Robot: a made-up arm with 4 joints.
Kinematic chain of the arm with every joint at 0, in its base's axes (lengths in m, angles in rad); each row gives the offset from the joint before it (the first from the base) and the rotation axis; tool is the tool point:
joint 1: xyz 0 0 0.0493 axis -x
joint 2: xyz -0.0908 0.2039 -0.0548 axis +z
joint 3: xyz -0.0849 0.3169 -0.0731 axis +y
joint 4: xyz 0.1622 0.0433 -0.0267 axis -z
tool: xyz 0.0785 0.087 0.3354
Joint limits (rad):
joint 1: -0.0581..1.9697
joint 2: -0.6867..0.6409
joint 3: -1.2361..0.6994
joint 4: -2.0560..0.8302
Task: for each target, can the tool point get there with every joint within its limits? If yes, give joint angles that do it. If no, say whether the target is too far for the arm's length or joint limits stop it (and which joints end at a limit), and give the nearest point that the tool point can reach.
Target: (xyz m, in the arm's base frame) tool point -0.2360 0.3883 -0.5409
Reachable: yes | joints 1.2989 0.0630 -0.5500 -0.8085
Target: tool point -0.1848 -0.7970 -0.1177
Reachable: no: joint limits stop it (at a limit: joint 1, joint 2, joint 3, joint 4) | nearest point -0.0440 -0.3336 -0.5579 | short by 0.655 m
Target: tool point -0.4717 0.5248 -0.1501
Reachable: yes | joints 0.6779 0.4375 -0.6961 -1.2819
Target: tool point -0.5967 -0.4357 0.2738
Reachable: no: joint limits stop it (at a limit: joint 1, joint 2, joint 3, joint 4) | nearest point -0.6124 -0.0987 -0.2349 | short by 0.610 m
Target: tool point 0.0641 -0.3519 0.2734
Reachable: no: joint limits stop it (at a limit: joint 1, joint 2, joint 3, joint 4) | nearest point 0.3914 -0.1729 -0.1766 | short by 0.585 m
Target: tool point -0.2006 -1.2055 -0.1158
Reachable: no: too far | nearest point -0.0482 -0.3355 -0.5628 | short by 0.990 m
